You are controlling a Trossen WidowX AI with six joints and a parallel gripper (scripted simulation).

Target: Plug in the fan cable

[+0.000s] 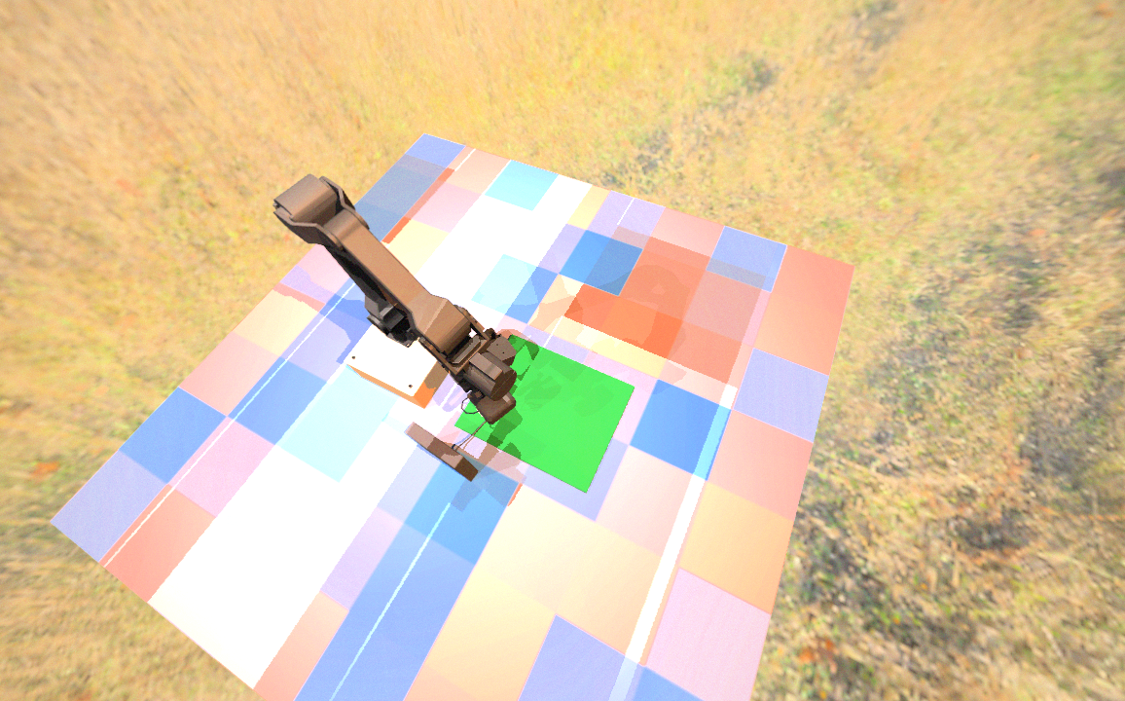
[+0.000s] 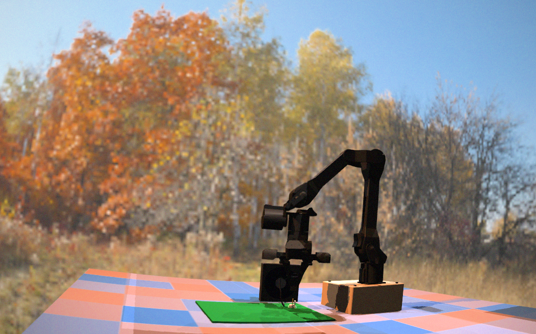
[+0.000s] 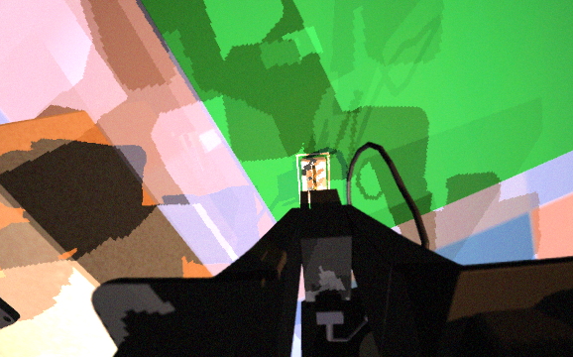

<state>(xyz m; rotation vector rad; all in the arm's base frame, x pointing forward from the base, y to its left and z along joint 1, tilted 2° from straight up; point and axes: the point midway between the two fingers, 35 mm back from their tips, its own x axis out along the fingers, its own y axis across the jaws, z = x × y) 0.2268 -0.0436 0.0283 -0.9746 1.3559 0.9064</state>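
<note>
The four-pin header is 10 mm to the right of my gripper tip and 70 mm below it. Round my gripper tip: dark plug (10 mm to the right, 10 mm above); then black fan (120 mm to the right, 10 mm below); then green board (110 mm ahead, 60 mm to the left, 80 mm below).
</note>
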